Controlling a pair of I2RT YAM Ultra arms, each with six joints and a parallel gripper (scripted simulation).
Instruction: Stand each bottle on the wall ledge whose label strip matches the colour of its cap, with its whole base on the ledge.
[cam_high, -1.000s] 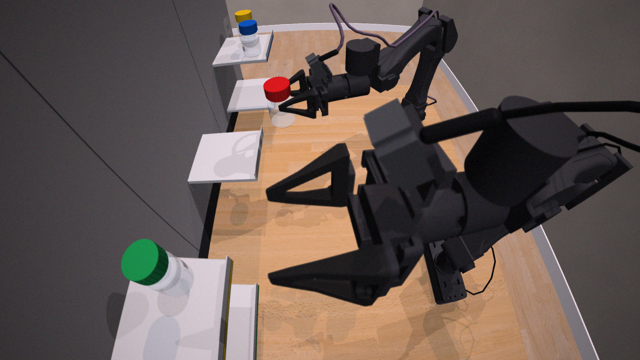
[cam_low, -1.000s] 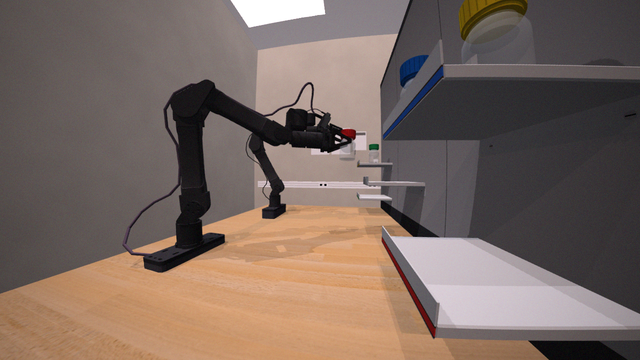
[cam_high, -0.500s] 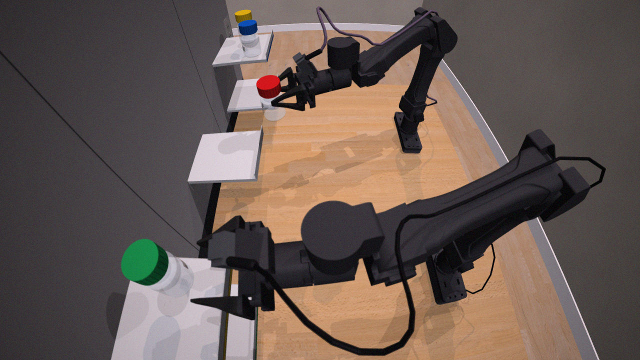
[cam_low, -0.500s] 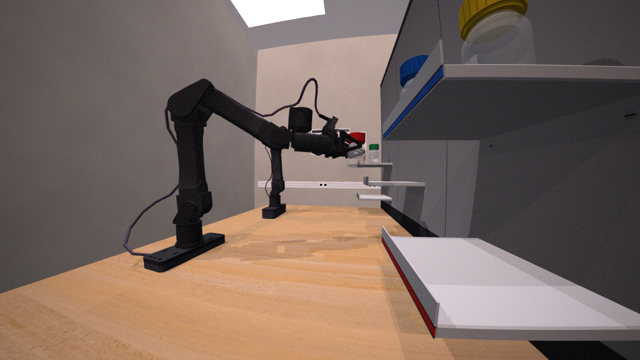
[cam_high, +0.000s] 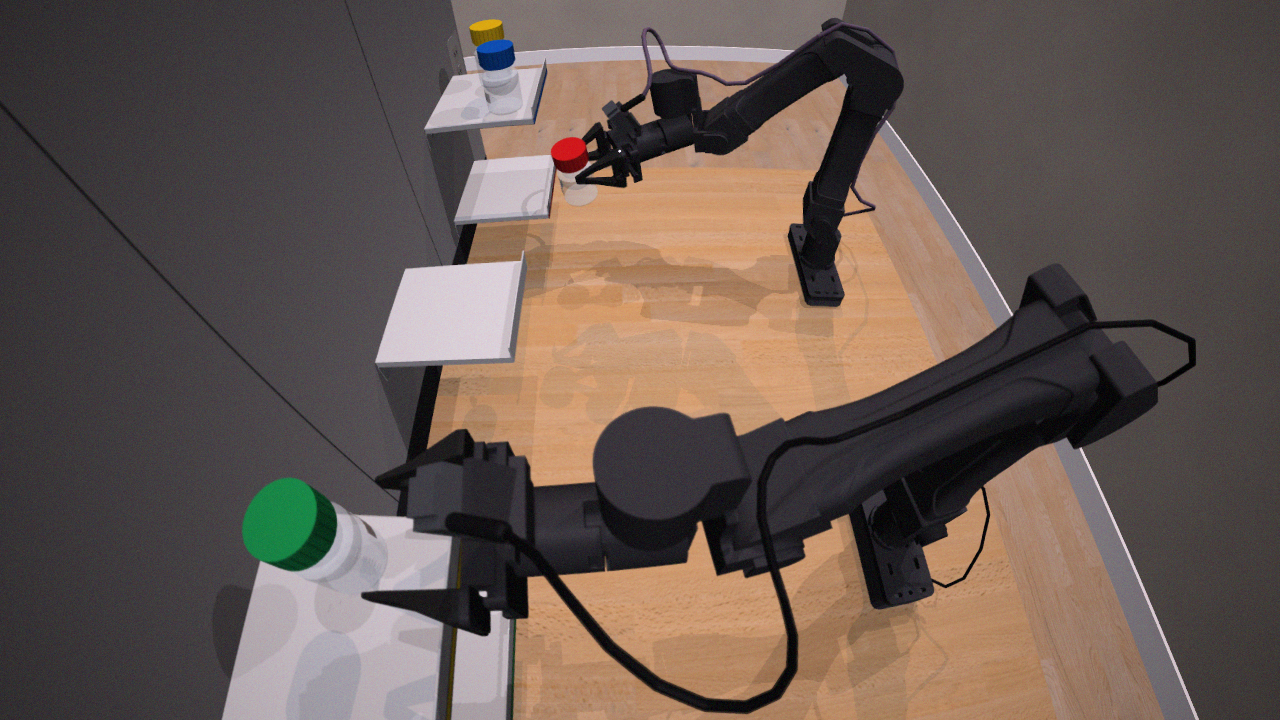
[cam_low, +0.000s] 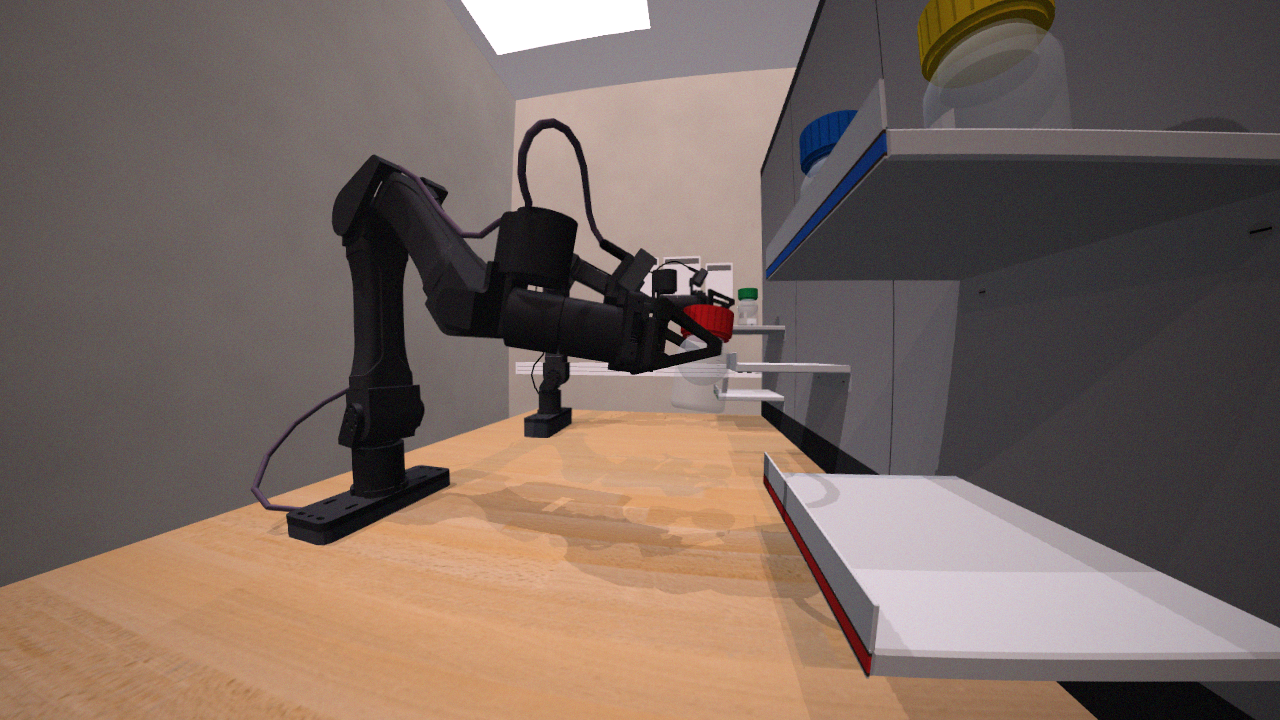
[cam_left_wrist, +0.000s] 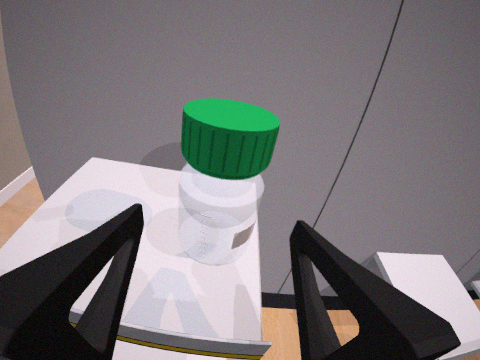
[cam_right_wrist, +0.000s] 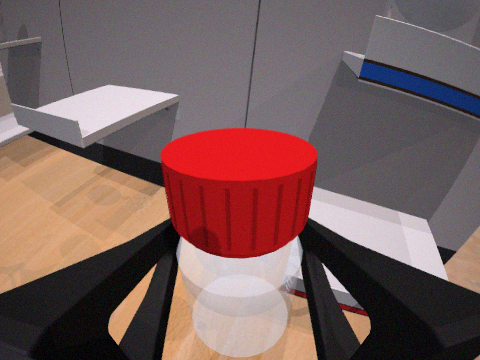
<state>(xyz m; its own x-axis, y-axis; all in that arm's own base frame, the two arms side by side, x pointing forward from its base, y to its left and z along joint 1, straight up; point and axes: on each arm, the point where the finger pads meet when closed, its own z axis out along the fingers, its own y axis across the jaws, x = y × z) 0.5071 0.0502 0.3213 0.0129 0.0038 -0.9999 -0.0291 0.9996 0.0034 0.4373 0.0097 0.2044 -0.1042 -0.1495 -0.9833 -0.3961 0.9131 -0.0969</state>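
Right now my right hand is 150 mm short of the yellow-capped bottle, 170 mm to the left of it and 120 mm below it. Round my right hand: grey wall: 240 mm ahead, 290 mm to the left, 230 mm above; blue-capped bottle: 110 mm ahead, 70 mm to the right, 120 mm above; red-capped bottle: 20 mm below.
The green-capped bottle is 50 mm ahead of my left hand, 10 mm to the left of it and 20 mm below it. From my left hand the other things lie so: grey wall: 170 mm ahead, 320 mm to the right, 90 mm above; blue-capped bottle: 50 mm ahead, 670 mm to the right, 20 mm below; red-capped bottle: 60 mm behind, 610 mm to the right, 160 mm below.
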